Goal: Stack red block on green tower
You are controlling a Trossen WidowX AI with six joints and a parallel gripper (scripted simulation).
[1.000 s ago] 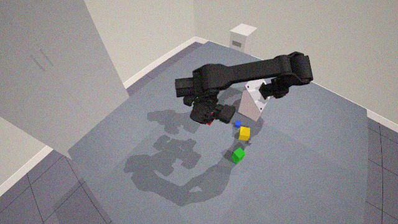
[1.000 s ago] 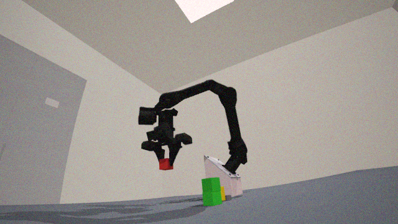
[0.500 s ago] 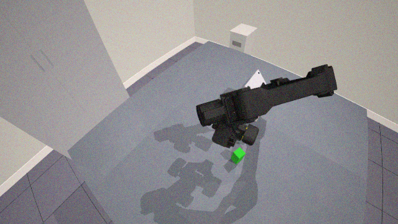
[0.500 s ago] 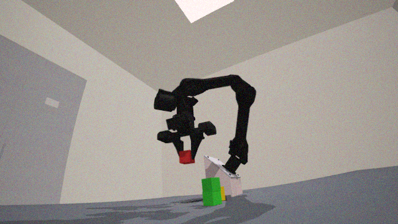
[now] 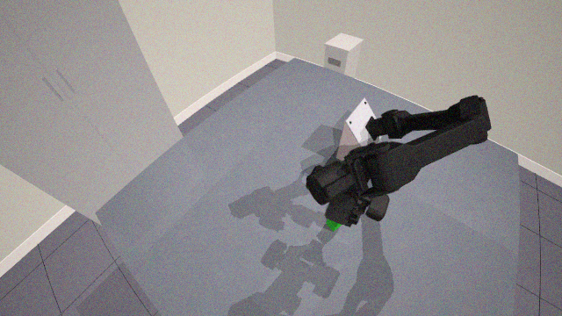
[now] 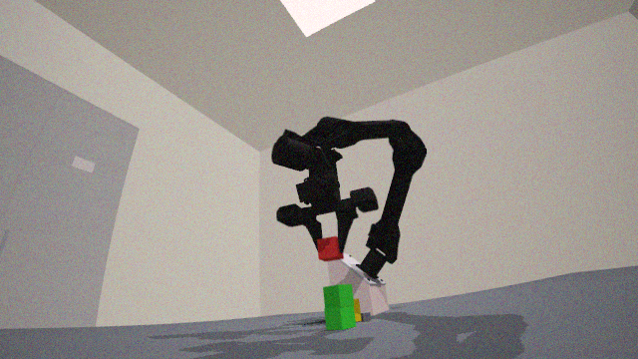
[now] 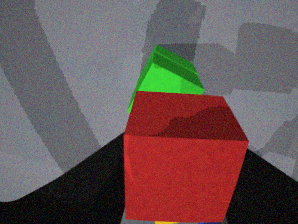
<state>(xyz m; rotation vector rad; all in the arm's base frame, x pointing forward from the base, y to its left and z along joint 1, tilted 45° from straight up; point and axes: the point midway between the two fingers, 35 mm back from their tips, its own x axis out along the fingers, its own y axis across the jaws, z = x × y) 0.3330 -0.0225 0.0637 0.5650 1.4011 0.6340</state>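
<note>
Right now the yellow block is 12 cm behind my gripper tip, 2 cm to the right of it and 10 cm below it. The rest, counted from my gripper tip: small blue block (16 cm behind, 7 cm to the right, 11 cm below); red block (1 cm above); purple block (46 cm ahead, 33 cm to the left, 10 cm below).
</note>
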